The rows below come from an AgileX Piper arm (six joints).
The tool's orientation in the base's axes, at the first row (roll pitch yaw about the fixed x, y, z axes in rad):
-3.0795 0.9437 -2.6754
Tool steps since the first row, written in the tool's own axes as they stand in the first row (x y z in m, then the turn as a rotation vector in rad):
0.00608 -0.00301 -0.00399 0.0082 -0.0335 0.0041
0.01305 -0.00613 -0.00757 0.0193 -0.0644 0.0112
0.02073 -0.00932 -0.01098 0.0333 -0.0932 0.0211
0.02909 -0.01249 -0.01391 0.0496 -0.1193 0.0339
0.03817 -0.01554 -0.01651 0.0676 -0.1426 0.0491
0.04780 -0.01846 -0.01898 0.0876 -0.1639 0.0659
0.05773 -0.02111 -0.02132 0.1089 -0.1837 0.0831
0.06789 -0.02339 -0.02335 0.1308 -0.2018 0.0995
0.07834 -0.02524 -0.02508 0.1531 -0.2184 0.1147
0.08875 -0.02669 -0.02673 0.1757 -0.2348 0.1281
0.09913 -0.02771 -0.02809 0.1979 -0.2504 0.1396
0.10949 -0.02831 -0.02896 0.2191 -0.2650 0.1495
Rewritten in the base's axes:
-0.00496 -0.00558 -0.00248 0.0123 -0.0315 -0.0078
-0.01004 -0.01138 -0.00591 0.0243 -0.0605 -0.0198
-0.01534 -0.01737 -0.01002 0.0360 -0.0875 -0.0359
-0.02064 -0.02337 -0.01495 0.0476 -0.1117 -0.0557
-0.02611 -0.02936 -0.02067 0.0590 -0.1331 -0.0783
-0.03183 -0.03533 -0.02692 0.0697 -0.1526 -0.1036
-0.03772 -0.04109 -0.03349 0.0794 -0.1711 -0.1302
-0.04365 -0.04648 -0.04045 0.0875 -0.1883 -0.1568
-0.04968 -0.05146 -0.04783 0.0939 -0.2047 -0.1832
-0.05579 -0.05604 -0.05524 0.0988 -0.2216 -0.2087
-0.06184 -0.06012 -0.06281 0.1020 -0.2381 -0.2329
-0.06768 -0.06367 -0.07067 0.1042 -0.2540 -0.2553

